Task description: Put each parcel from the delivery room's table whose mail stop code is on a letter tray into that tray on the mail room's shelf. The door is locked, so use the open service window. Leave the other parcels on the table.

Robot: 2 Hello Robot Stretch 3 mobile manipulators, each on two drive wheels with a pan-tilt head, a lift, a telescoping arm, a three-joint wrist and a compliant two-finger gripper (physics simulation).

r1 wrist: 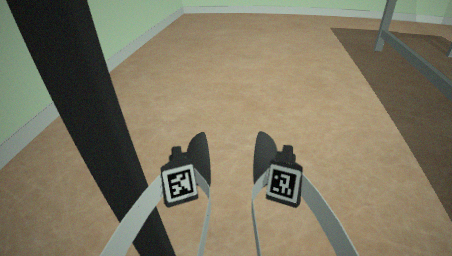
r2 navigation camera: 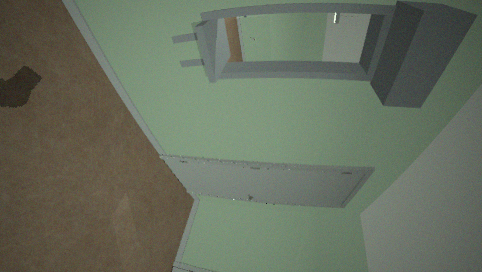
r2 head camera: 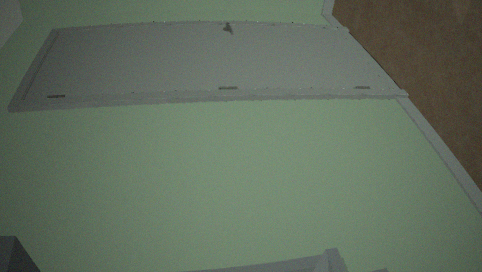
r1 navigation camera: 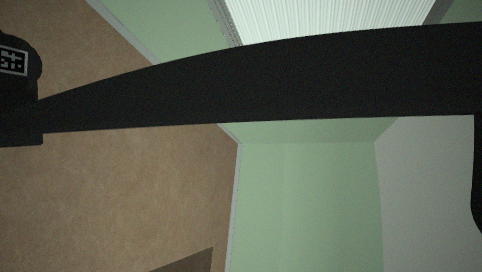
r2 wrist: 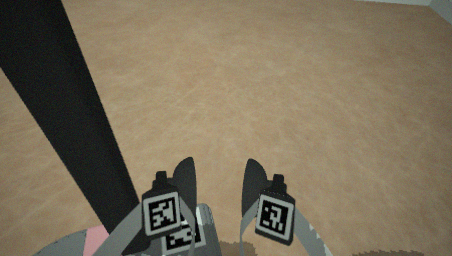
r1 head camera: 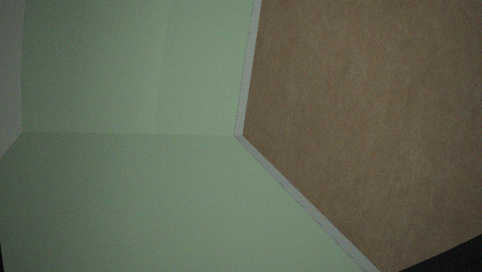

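The r1 gripper (r1 wrist: 231, 157) is open with no object between its fingers, above the brown floor. The r2 gripper (r2 wrist: 219, 183) is open with no object between its fingers, also above brown floor. The service window (r2 navigation camera: 295, 70) shows as a grey-framed opening in the green wall, with a green wall, brown floor and pale ceiling seen through it. The grey door (r2 head camera: 200, 60) (r2 navigation camera: 270, 187) is shut, in the same wall. A grey table leg (r1 wrist: 386, 27) stands at the upper right of the r1 wrist view. Parcels, letter trays and the shelf do not show in the current views.
A white ribbed panel (r1 navigation camera: 325, 22) in a grey frame is at the top of the r1 navigation view, partly behind a black robot part (r1 navigation camera: 300, 80). A dark grey box (r2 navigation camera: 430, 55) adjoins the service window. Black robot masts (r1 wrist: 85, 100) (r2 wrist: 65, 110) cross both wrist views.
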